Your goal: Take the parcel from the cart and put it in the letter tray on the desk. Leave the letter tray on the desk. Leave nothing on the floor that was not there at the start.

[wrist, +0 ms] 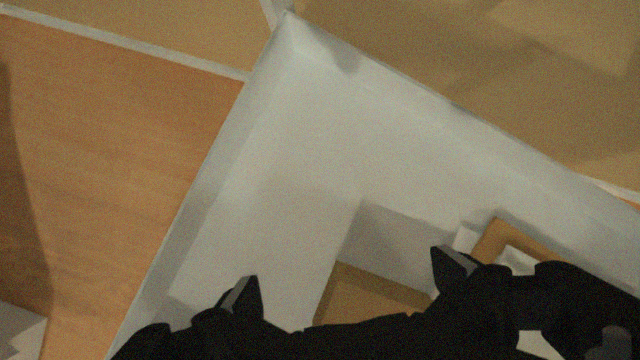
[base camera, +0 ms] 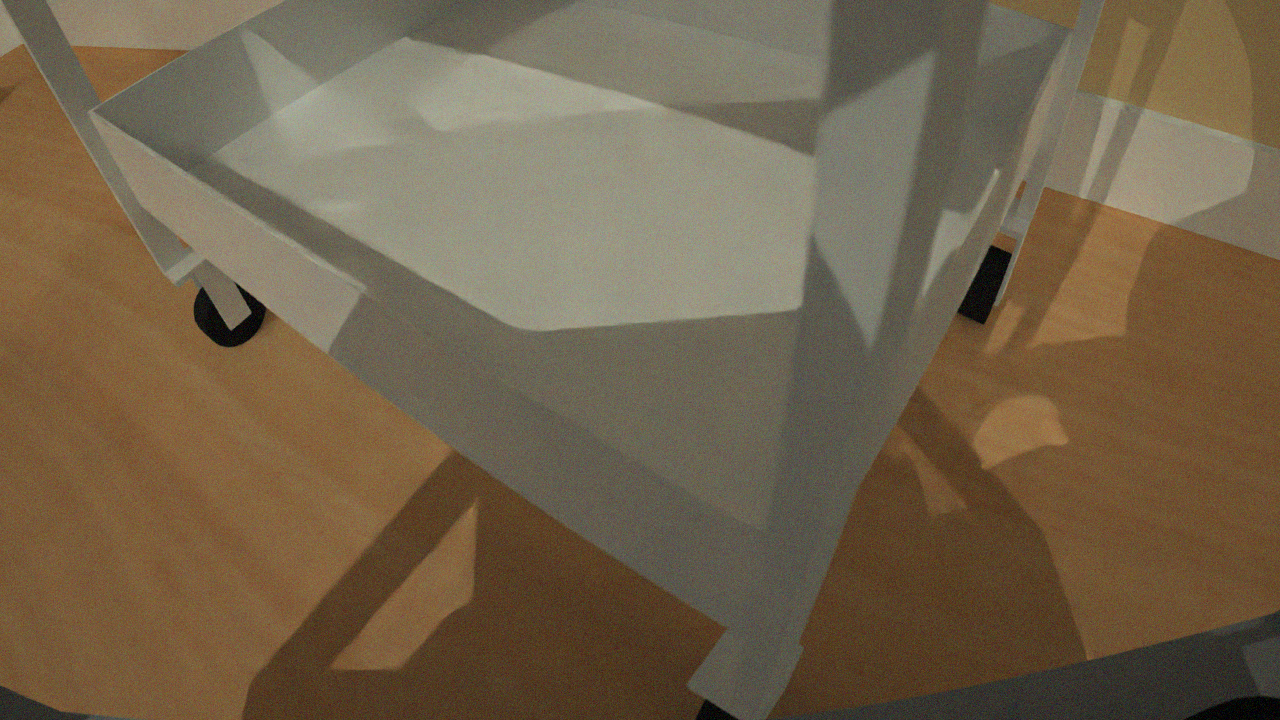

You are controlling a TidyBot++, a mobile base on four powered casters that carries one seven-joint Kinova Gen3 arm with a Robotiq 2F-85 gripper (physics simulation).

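Places are measured from the arm's base along level axes (x ahead, y left, z up), in metres.
Pixels of known places: gripper, fingertip midpoint: [wrist: 346,280].
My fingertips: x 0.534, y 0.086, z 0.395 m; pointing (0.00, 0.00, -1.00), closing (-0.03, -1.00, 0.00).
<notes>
Ahead of a thing's pixels: the offset from my fingertips to its top centre. "spot": to the spot under its first point.
The cart [base camera: 170,183] [wrist: 400,135] is light grey, with a walled lower shelf in the base view and a walled top in the wrist view. The parcel {0.080 m down, 0.078 m back, 0.017 m right} [wrist: 372,305], a brown box, lies on the cart's top at the bottom middle of the wrist view, partly hidden by my gripper. My gripper [wrist: 346,280] is open, with its two fingertips apart above the parcel and nothing held. How high it stands over the parcel I cannot tell. The desk and the letter tray do not show in either view.
A brown-edged object with a white inside [wrist: 487,235] lies on the cart's top right of the parcel, partly behind the right finger. The cart's near post [base camera: 859,223] and casters {spot: 0.760 m down, 0.092 m back, 0.196 m left} [base camera: 229,313] stand close to my base. A wall [base camera: 1172,161] is behind the cart.
</notes>
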